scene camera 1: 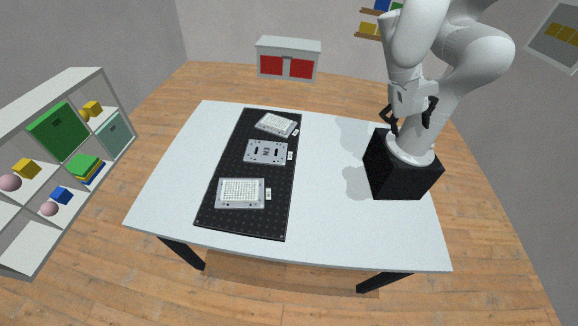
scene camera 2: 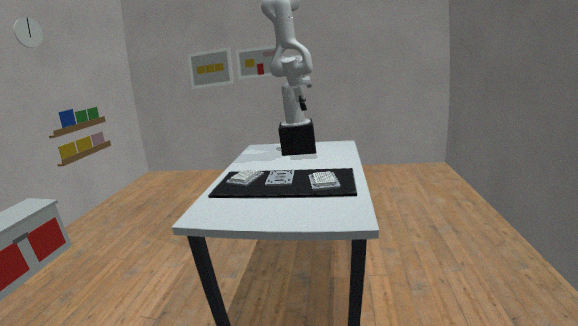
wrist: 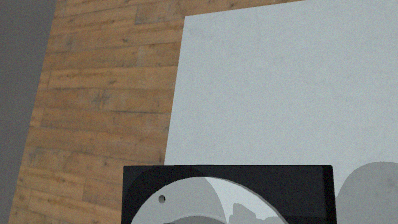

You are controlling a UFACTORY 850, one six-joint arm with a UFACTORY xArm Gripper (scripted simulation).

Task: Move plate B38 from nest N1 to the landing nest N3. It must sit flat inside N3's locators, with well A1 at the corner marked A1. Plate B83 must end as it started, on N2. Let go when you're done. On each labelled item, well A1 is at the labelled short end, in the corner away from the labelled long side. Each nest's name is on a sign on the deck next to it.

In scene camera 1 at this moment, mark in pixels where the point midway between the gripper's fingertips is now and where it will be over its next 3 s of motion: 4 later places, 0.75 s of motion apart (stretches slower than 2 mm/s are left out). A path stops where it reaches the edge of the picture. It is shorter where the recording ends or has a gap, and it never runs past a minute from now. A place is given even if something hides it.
The gripper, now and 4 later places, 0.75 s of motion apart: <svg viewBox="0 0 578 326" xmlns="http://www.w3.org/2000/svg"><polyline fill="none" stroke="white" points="410,130 394,124 376,117 358,112 341,108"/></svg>
